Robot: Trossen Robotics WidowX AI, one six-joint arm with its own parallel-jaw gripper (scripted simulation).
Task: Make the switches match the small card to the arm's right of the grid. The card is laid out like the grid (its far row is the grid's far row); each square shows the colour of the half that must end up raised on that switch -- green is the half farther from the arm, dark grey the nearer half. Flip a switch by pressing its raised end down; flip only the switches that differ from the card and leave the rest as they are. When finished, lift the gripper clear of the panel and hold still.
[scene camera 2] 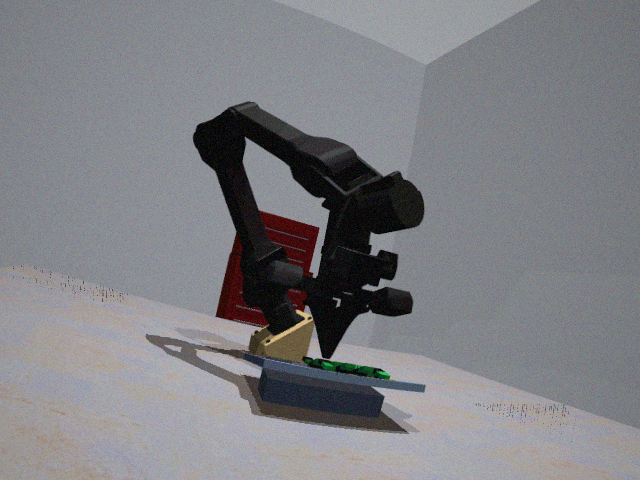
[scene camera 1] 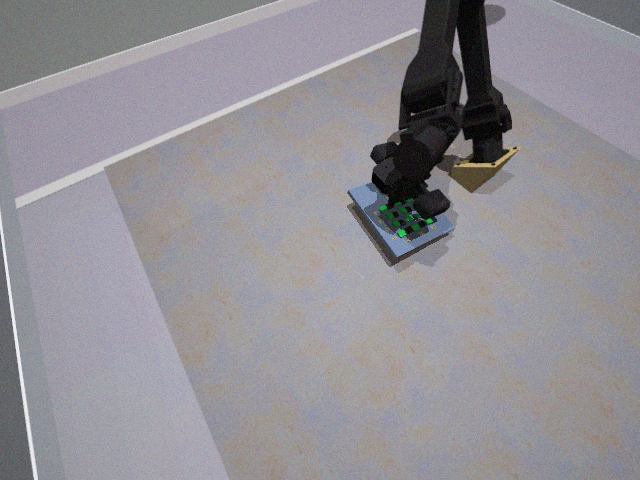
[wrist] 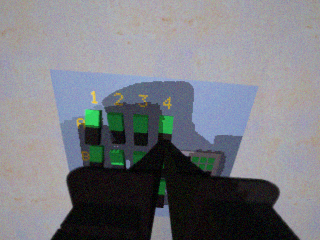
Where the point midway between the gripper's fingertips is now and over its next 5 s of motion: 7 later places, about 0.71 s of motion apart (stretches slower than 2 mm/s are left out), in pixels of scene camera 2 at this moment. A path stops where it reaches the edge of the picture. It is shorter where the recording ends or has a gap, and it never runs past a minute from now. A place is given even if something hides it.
My gripper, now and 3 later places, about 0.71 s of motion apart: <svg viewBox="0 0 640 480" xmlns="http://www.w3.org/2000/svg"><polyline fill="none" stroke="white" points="326,358 325,360 325,363 349,312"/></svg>
